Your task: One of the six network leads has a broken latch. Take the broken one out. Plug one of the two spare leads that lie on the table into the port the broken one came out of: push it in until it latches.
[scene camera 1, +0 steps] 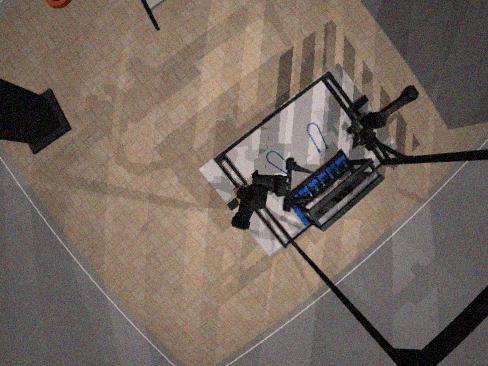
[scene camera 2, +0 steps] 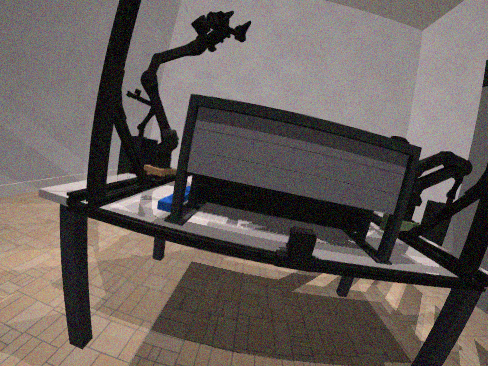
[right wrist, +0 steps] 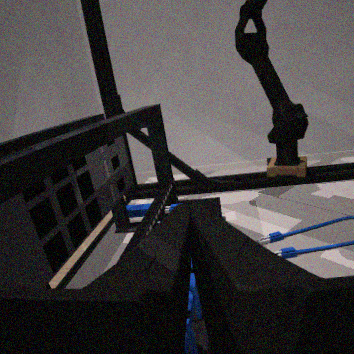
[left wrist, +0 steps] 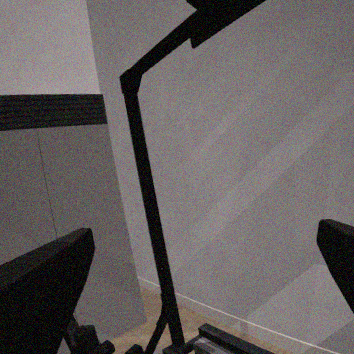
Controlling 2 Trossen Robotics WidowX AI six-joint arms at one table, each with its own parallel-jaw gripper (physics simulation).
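Places are measured from the left arm's base along level axes (x ahead, y left, z up), in millimetres.
Where they show: left gripper, fingertip midpoint: (scene camera 1: 313, 186) (scene camera 2: 242, 17) (left wrist: 205, 235); right gripper, fingertip midpoint: (scene camera 1: 352, 148) (right wrist: 188, 215); left arm's base at its link origin: (scene camera 1: 243, 194) (scene camera 2: 161, 167) (right wrist: 287, 161); right arm's base at its link origin: (scene camera 1: 364, 122).
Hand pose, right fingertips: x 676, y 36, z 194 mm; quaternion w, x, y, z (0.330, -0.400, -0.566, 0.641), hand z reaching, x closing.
Note:
Each offset is from my right fingertips to the top centre of the thing. "pt": to the spot under its first point.
The row of blue network leads (scene camera 1: 322, 176) stands at the port strip in scene camera 1. In the right wrist view the fingers hide most of it, and a narrow blue strip {pt 125 mm back, 81 mm right, 175 mm down} (right wrist: 192, 295) shows behind them. A broken latch cannot be made out. The two spare leads lie looped on the table; one loop {pt 74 mm back, 234 mm left, 233 mm down} (scene camera 1: 312, 124) lies farther right than the other {pt 399 mm back, 151 mm left, 234 mm down} (scene camera 1: 272, 152). Their plugs (right wrist: 274, 236) (right wrist: 288, 252) show at the right of the right wrist view. My right gripper (right wrist: 188, 215) is shut and empty, its fingertips together before the row. My left gripper (scene camera 2: 245, 31) (left wrist: 205, 235) is open and empty, high up.
A dark upright frame {142 mm back, 186 mm right, 23 mm up} (scene camera 2: 300, 121) (right wrist: 161, 142) stands along the port row. A blue object (scene camera 2: 172, 200) (right wrist: 139, 210) lies at its far end in the right wrist view. The left arm's base (right wrist: 286, 167) and black table rails (right wrist: 240, 177) are beyond it.

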